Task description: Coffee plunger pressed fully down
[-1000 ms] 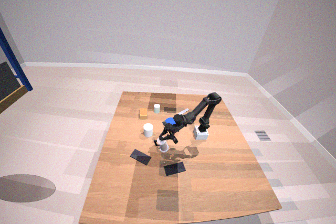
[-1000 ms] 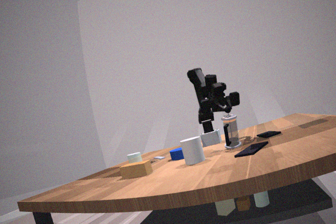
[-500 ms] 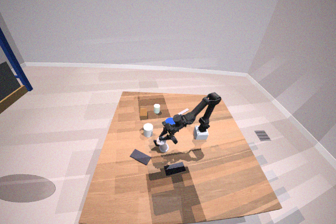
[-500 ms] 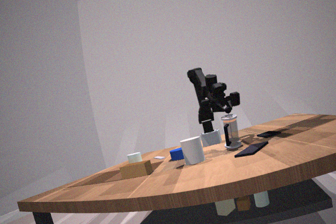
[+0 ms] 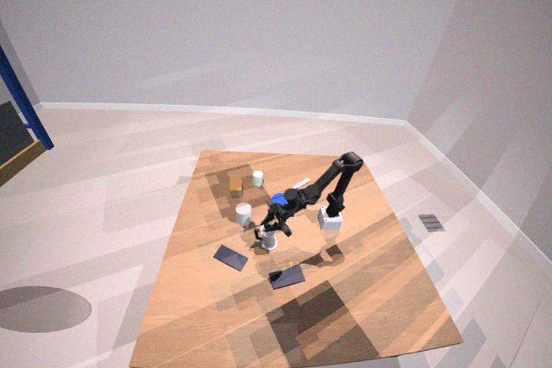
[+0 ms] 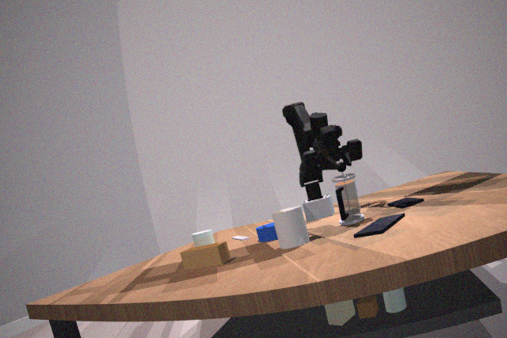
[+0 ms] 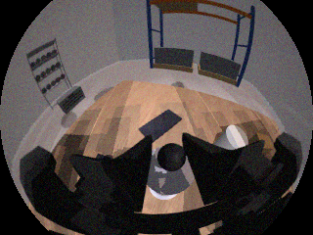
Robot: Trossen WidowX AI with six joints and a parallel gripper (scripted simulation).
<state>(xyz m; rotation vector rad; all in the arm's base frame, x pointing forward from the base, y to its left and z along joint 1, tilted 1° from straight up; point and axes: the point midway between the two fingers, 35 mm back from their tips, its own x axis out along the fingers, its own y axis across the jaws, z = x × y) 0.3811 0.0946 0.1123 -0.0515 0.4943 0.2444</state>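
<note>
My gripper tip is 80 mm above the glass coffee press, 20 mm to the left of it and 20 mm past it. Round my gripper tip: white cylinder (180 mm to the right, 120 mm below, 70 mm ahead); then tan box (420 mm to the right, 140 mm below, 90 mm ahead); then blue block (260 mm to the right, 160 mm behind, 140 mm below).
</note>
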